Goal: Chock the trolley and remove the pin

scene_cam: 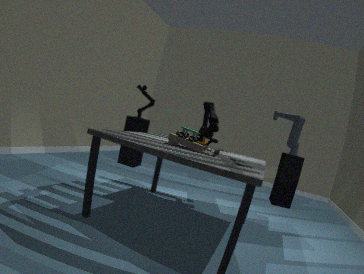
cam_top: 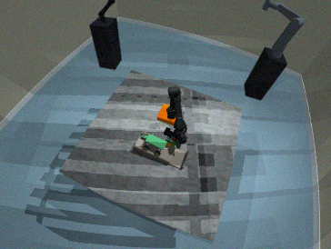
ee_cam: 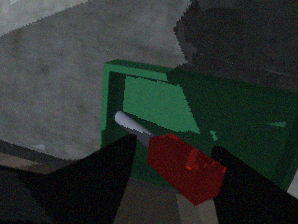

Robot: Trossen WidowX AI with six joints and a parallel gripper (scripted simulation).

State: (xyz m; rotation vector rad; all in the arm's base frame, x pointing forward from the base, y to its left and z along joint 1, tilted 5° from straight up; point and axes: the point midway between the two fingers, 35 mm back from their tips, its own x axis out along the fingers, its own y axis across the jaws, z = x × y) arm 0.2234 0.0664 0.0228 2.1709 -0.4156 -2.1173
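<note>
Now: the green tray 10 mm to the left of my gripper tip and 50 mm below it. Round my gripper tip: yellow chock: 70 mm ahead, 20 mm to the right, 50 mm above; then beige ramp: 110 mm ahead, 120 mm to the right, 10 mm above; then stop pin: 10 mm to the right.
</note>
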